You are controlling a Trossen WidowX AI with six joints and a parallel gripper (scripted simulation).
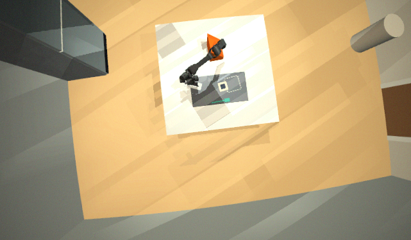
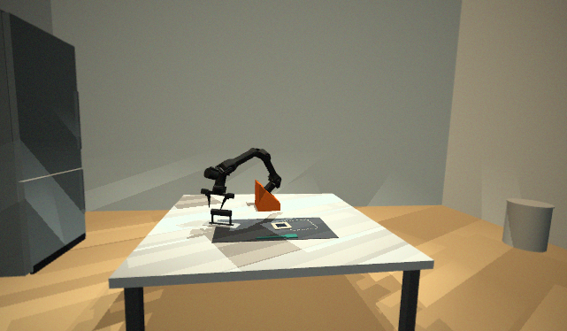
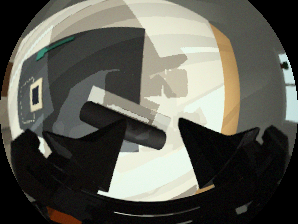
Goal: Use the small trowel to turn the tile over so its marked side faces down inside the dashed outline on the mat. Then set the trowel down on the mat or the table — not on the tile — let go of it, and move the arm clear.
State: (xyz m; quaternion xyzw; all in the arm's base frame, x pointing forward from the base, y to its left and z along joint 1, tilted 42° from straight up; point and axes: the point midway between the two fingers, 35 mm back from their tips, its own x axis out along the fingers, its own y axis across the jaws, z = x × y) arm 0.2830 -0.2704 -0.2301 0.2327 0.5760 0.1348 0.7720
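Right now the dark mat is 32 cm to the left of my gripper tip, 12 cm below it and 10 cm ahead of it. From my gripper tip the other things lie so: teal trowel (32 cm to the left, 25 cm ahead, 9 cm below); tile (37 cm to the left, 9 cm below, 9 cm ahead).
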